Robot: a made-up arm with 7 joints. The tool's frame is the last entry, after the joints. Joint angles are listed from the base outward.
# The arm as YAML. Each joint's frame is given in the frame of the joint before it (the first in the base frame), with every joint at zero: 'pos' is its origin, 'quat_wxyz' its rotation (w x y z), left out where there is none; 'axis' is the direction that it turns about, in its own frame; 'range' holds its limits. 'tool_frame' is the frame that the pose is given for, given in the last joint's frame.
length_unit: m
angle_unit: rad
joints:
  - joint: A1
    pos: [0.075, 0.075, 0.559]
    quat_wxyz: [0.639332, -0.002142, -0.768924, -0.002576]
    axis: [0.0, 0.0, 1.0]
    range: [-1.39, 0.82]
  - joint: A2
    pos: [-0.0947, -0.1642, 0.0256]
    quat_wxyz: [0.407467, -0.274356, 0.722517, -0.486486]
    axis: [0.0, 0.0, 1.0]
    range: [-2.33, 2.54]
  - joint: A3
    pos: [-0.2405, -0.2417, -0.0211]
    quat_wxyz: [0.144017, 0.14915, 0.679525, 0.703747]
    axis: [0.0, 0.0, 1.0]
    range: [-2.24, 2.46]
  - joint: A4
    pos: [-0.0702, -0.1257, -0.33]
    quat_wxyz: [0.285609, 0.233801, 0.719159, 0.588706]
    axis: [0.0, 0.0, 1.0]
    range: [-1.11, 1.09]
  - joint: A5
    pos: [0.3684, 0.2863, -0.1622]
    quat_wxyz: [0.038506, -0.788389, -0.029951, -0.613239]
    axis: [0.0, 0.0, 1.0]
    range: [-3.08, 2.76]
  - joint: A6
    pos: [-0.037, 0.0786, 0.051]
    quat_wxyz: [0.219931, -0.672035, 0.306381, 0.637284]
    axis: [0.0, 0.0, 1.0]
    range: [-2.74, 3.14]
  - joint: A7
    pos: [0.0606, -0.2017, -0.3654]
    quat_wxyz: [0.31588, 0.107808, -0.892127, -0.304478]
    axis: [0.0, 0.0, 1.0]
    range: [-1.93, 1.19]
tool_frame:
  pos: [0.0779, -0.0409, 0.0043]
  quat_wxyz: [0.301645, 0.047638, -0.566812, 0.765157]
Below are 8 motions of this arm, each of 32 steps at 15 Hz.
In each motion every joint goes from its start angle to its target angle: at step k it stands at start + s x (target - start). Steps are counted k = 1, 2, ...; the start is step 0. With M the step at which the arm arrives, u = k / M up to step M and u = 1 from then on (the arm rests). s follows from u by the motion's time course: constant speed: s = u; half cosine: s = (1 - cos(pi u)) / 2; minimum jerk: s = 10 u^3 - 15 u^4 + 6 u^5.
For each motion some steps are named. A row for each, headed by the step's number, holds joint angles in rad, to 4 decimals.
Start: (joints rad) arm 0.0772 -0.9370 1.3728 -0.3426 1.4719 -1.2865 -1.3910
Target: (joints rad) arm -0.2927 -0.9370 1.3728 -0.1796 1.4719 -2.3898 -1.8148
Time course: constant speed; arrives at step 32
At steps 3, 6, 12, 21, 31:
3: 0.0425 -0.9370 1.3728 -0.3273 1.4719 -1.3899 -1.4307
6: 0.0078 -0.9370 1.3728 -0.3120 1.4719 -1.4934 -1.4705
12: -0.0615 -0.9370 1.3728 -0.2815 1.4719 -1.7002 -1.5499
21: -0.1655 -0.9370 1.3728 -0.2356 1.4719 -2.0105 -1.6691
31: -0.2811 -0.9370 1.3728 -0.1847 1.4719 -2.3553 -1.8016

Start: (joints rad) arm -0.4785 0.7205 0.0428 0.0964 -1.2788 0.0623 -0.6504
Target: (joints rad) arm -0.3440 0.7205 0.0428 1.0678 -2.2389 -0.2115 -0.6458
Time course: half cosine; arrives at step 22
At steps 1, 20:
1: -0.4778 0.7205 0.0428 0.1013 -1.2837 0.0609 -0.6504
20: -0.3467 0.7205 0.0428 1.0481 -2.2195 -0.2060 -0.6459

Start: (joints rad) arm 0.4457 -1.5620 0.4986 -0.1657 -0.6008 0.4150 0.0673
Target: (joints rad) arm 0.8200 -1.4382 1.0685 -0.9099 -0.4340 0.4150 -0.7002
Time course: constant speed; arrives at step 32
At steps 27, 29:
27: 0.7615 -1.4575 0.9795 -0.7936 -0.4601 0.4150 -0.5803
29: 0.7849 -1.4498 1.0151 -0.8401 -0.4496 0.4150 -0.6282

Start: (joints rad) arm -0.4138 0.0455 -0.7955 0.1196 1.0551 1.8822 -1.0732
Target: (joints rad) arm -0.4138 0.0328 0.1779 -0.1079 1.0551 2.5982 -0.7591
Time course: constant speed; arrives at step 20
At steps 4, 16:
4: -0.4138 0.0430 -0.6008 0.0741 1.0551 2.0254 -1.0104
16: -0.4138 0.0353 -0.0168 -0.0624 1.0551 2.4550 -0.8219

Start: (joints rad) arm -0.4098 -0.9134 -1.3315 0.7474 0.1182 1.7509 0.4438
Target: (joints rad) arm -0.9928 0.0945 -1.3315 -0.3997 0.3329 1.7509 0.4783
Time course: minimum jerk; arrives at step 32
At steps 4, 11, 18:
4: -0.4192 -0.8972 -1.3315 0.7290 0.1216 1.7509 0.4444
11: -0.5413 -0.6861 -1.3315 0.4887 0.1666 1.7509 0.4516
18: -0.7689 -0.2926 -1.3315 0.0408 0.2504 1.7509 0.4651

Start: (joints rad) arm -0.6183 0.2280 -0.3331 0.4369 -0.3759 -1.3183 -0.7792
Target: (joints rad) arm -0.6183 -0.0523 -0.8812 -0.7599 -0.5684 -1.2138 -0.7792
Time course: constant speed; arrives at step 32
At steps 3, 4, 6, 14, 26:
3: -0.6183 0.2017 -0.3845 0.3247 -0.3939 -1.3085 -0.7792
4: -0.6183 0.1930 -0.4016 0.2873 -0.4000 -1.3052 -0.7792
6: -0.6183 0.1754 -0.4359 0.2125 -0.4120 -1.2987 -0.7792
14: -0.6183 0.1054 -0.5729 -0.0867 -0.4601 -1.2726 -0.7792
26: -0.6183 0.0003 -0.7784 -0.5355 -0.5323 -1.2334 -0.7792

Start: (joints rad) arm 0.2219 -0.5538 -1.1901 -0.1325 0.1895 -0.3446 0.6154
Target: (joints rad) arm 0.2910 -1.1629 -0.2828 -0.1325 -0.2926 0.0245 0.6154
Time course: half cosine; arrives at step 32
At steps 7, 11, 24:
7: 0.2297 -0.6229 -1.0871 -0.1325 0.1348 -0.3027 0.6154
11: 0.2402 -0.7148 -0.9503 -0.1325 0.0621 -0.2470 0.6154
24: 0.2809 -1.0737 -0.4157 -0.1325 -0.2220 -0.0296 0.6154

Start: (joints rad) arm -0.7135 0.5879 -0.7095 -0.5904 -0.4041 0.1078 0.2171
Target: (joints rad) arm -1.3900 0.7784 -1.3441 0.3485 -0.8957 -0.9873 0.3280
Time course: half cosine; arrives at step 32
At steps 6, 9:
6: -0.7705 0.6040 -0.7630 -0.5113 -0.4455 0.0155 0.2264
9: -0.8372 0.6227 -0.8255 -0.4188 -0.4940 -0.0924 0.2374

